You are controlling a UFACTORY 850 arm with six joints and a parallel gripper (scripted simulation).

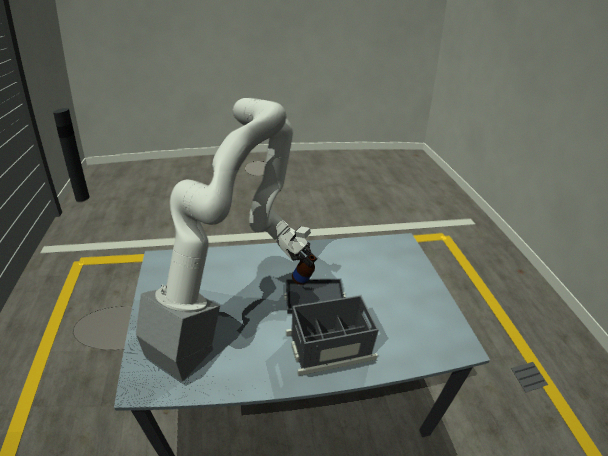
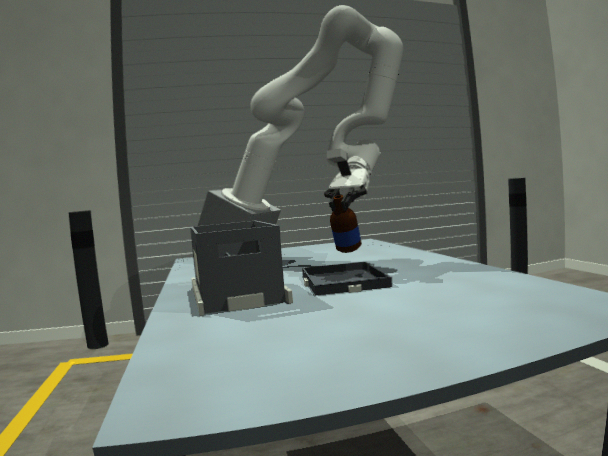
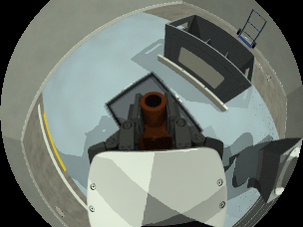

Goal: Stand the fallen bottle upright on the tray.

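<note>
The bottle lies 50 mm below my hand, 10 mm to the left of it and 10 mm behind it. From my hand the other things lie so: crate (300 mm to the right, 130 mm below, 40 mm ahead); then tray (200 mm below, 30 mm ahead, 10 mm to the right).
</note>
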